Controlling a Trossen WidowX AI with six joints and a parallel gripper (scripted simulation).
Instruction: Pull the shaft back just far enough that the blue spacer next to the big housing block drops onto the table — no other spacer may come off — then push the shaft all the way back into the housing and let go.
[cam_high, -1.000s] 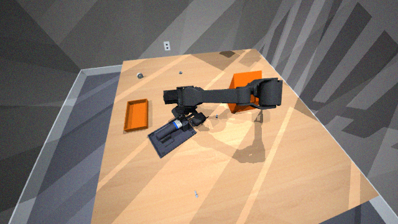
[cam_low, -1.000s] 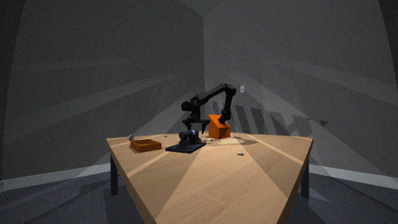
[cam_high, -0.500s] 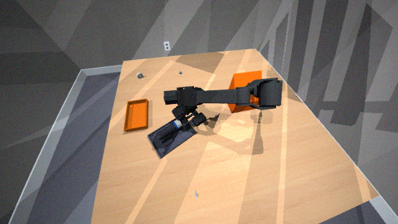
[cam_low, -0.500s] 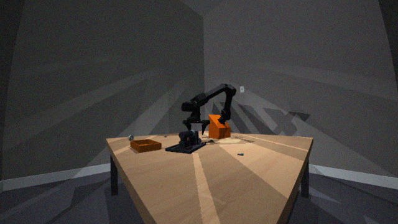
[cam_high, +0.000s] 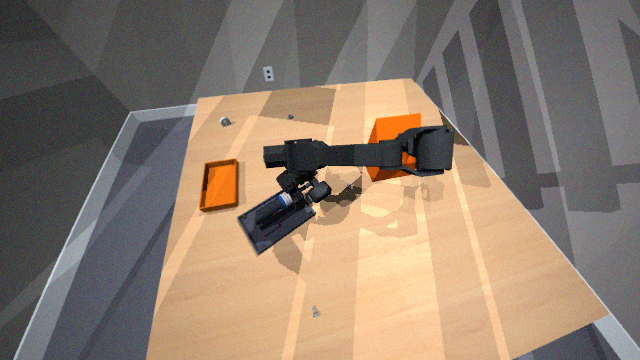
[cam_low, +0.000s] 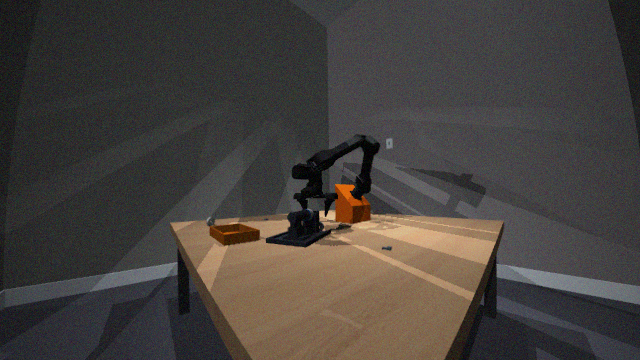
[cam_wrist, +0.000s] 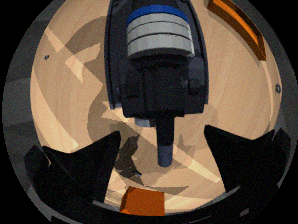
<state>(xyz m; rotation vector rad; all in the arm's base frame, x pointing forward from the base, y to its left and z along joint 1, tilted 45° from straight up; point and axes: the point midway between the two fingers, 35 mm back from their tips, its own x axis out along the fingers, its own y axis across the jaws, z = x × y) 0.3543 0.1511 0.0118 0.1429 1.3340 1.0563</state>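
My gripper tip is 6 cm short of the shaft, 4 cm to the right of it and 2 cm below it. The rest, counted from my gripper tip: orange tray 32 cm ahead, 7 cm to the right, 5 cm below; then white spacer ring 7 cm ahead, 4 cm to the left, 2 cm above; then blue spacer 8 cm ahead, 5 cm to the left, 2 cm above.
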